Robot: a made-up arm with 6 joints. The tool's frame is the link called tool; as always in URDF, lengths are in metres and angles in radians. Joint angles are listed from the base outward.
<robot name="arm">
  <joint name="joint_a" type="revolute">
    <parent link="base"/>
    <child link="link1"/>
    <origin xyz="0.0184 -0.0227 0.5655"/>
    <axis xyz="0 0 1"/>
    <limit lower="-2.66" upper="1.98"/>
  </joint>
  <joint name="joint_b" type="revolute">
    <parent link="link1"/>
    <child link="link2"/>
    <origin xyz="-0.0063 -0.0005 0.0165"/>
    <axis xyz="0 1 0"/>
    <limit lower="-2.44" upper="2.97"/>
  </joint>
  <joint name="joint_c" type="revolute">
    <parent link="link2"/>
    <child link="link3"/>
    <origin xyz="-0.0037 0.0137 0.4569"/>
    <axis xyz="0 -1 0"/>
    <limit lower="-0.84" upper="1"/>
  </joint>
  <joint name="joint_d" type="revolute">
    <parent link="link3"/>
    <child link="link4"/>
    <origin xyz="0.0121 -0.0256 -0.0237"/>
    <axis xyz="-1 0 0"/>
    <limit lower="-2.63" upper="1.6"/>
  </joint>
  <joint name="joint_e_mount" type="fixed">
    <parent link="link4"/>
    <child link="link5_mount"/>
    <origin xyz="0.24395 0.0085 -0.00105"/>
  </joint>
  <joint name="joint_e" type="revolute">
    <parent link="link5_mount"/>
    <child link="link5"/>
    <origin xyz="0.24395 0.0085 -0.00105"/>
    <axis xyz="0 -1 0"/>
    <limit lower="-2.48" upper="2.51"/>
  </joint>
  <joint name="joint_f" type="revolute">
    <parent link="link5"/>
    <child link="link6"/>
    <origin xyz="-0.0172 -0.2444 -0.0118"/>
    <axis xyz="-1 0 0"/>
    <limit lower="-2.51" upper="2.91"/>
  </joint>
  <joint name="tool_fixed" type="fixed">
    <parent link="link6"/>
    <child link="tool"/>
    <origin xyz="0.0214 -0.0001 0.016" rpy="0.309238 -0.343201 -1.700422"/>
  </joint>
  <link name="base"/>
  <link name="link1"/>
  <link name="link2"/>
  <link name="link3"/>
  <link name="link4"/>
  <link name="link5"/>
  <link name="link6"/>
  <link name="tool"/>
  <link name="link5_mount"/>
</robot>
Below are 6 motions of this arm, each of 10 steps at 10 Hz.
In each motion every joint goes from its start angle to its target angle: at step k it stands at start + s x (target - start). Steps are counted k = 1, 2, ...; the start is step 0. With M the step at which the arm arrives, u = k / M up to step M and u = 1 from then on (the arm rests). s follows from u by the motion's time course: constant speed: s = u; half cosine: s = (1 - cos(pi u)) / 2; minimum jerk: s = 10 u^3 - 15 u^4 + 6 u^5.
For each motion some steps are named. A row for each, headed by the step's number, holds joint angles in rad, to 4 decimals.
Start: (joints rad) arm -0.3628 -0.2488 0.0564 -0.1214 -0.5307 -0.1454
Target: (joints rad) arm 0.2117 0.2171 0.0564 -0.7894 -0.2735 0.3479
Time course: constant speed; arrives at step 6
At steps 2, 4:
2: -0.1713 -0.0935 0.0564 -0.3441 -0.4450 0.0190
4: 0.0202 0.0618 0.0564 -0.5667 -0.3592 0.1835

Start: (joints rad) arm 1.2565 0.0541 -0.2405 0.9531 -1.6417 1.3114
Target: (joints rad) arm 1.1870 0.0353 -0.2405 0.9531 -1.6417 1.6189
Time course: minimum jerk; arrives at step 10
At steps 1, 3, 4, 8, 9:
1: 1.2559 0.0539 -0.2405 0.9531 -1.6417 1.3140
3: 1.2452 0.0510 -0.2405 0.9531 -1.6417 1.3615
4: 1.2344 0.0481 -0.2405 0.9531 -1.6417 1.4090
8: 1.1910 0.0364 -0.2405 0.9531 -1.6417 1.6011
9: 1.1876 0.0355 -0.2405 0.9531 -1.6417 1.6163

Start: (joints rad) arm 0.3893 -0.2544 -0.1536 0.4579 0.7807 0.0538
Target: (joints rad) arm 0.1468 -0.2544 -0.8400 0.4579 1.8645 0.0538
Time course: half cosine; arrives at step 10
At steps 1, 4, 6, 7, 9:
1: 0.3834 -0.2544 -0.1704 0.4579 0.8072 0.0538
4: 0.3055 -0.2544 -0.3907 0.4579 1.1551 0.0538
6: 0.2306 -0.2544 -0.6029 0.4579 1.4901 0.0538
7: 0.1968 -0.2544 -0.6985 0.4579 1.6411 0.0538
9: 0.1527 -0.2544 -0.8232 0.4579 1.8380 0.0538

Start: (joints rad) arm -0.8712 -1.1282 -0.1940 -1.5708 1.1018 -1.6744
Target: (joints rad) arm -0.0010 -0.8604 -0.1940 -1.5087 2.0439 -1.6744
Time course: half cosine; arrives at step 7
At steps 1, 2, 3, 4, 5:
1: -0.8281 -1.1149 -0.1940 -1.5677 1.1484 -1.6744
2: -0.7074 -1.0778 -0.1940 -1.5591 1.2792 -1.6744
3: -0.5329 -1.0241 -0.1940 -1.5467 1.4680 -1.6744
4: -0.3393 -0.9645 -0.1940 -1.5328 1.6777 -1.6744
5: -0.1648 -0.9108 -0.1940 -1.5204 1.8665 -1.6744

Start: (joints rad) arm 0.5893 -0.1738 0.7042 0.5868 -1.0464 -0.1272
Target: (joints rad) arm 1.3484 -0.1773 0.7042 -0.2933 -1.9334 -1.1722
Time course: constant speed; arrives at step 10
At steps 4, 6, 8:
4: 0.8929 -0.1752 0.7042 0.2348 -1.4012 -0.5452
6: 1.0448 -0.1759 0.7042 0.0587 -1.5786 -0.7542
8: 1.1966 -0.1766 0.7042 -0.1173 -1.7560 -0.9632

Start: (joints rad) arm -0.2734 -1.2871 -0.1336 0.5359 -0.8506 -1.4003
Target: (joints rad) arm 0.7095 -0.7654 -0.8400 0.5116 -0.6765 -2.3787
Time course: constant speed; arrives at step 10
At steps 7, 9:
7: 0.4146 -0.9219 -0.6281 0.5189 -0.7287 -2.0852
9: 0.6112 -0.8176 -0.7694 0.5140 -0.6939 -2.2809

